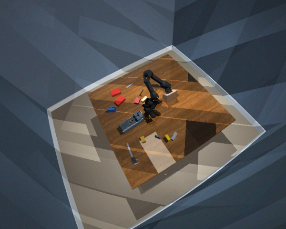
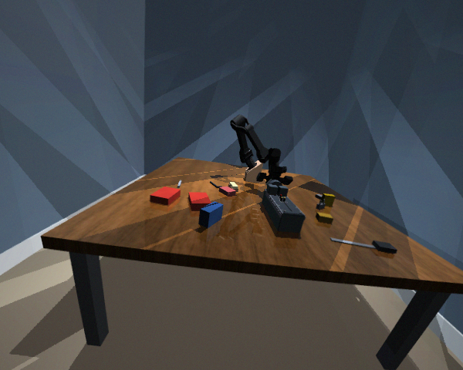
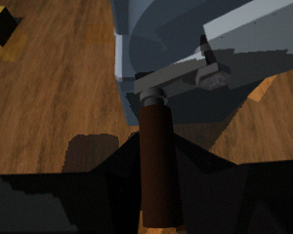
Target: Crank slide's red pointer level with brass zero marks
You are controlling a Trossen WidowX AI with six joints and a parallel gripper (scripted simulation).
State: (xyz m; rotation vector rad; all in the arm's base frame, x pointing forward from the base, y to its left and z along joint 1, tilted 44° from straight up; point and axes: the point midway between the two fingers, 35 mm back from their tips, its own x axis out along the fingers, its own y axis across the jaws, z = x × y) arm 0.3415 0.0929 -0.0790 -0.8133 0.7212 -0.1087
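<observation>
Right now my gripper tip is 20 mm below the brown crank handle and 20 mm past it. From my gripper tip the other things lie so: pink block: 250 mm to the right, 40 mm below; ochre block: 220 mm to the left, 120 mm ahead, 40 mm below; red pointer: 140 mm ahead, 30 mm above.
</observation>
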